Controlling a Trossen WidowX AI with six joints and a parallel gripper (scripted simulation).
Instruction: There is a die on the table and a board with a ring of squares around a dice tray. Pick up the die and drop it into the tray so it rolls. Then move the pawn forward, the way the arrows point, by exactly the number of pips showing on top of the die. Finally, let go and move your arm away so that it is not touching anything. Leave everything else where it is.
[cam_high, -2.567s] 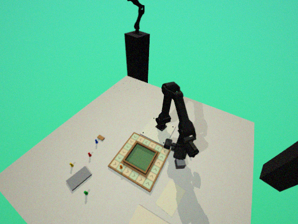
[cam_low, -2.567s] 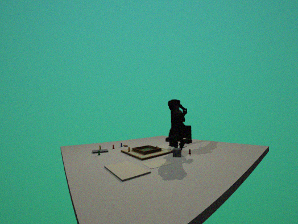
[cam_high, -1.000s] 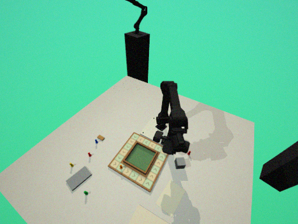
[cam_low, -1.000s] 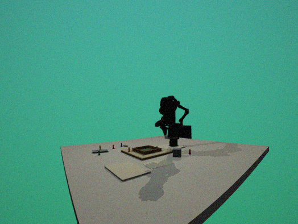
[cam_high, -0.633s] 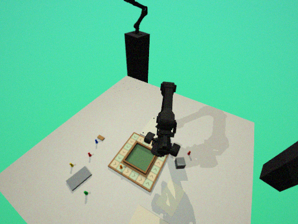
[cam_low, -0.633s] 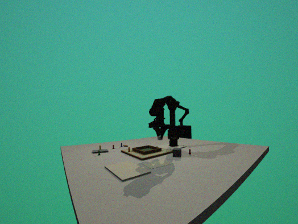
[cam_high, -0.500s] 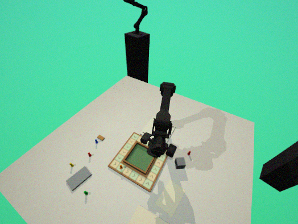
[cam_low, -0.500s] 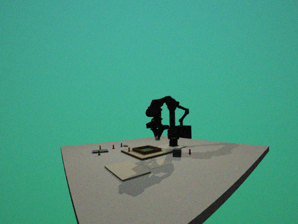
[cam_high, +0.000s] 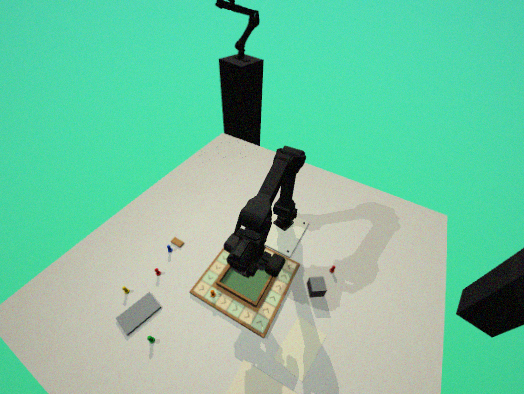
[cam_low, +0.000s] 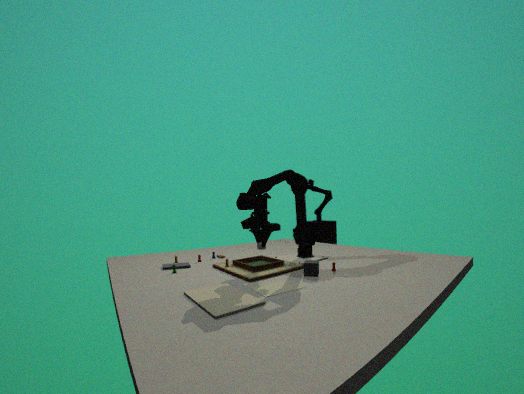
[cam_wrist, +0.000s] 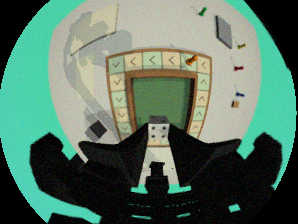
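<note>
Right now my gripper tip is 13 cm short of the orange pawn, 6 cm to the left of it and 7 cm above it. Also, from my gripper tip: grey block 12 cm behind, 19 cm to the left, 7 cm below; then tray 1 cm ahead, 2 cm to the right, 9 cm below; then white die right at my gripper tip.
</note>
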